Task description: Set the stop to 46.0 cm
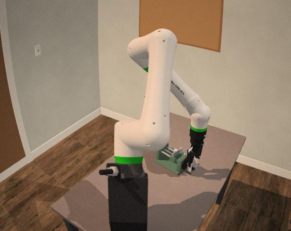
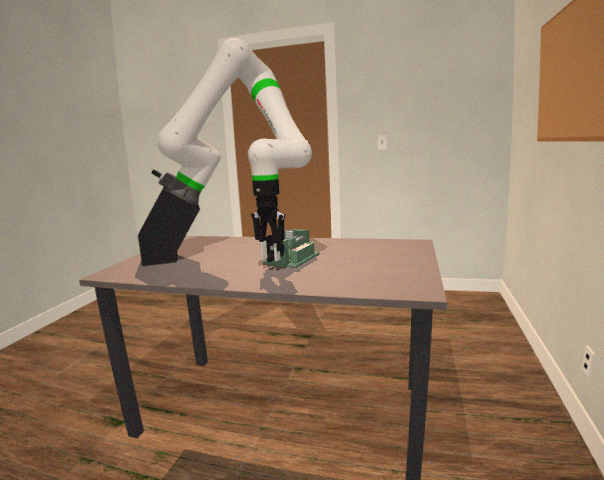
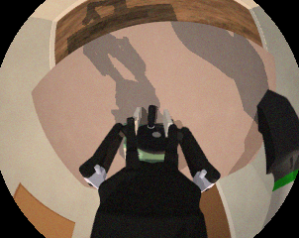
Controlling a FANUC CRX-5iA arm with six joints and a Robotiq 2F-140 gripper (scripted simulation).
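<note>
Now: hand 2 cm to the right of the black handwheel and 2 cm above it. Also, from my hand: green stop fixture: 1 cm ahead, 12 cm to the left, 2 cm above.
</note>
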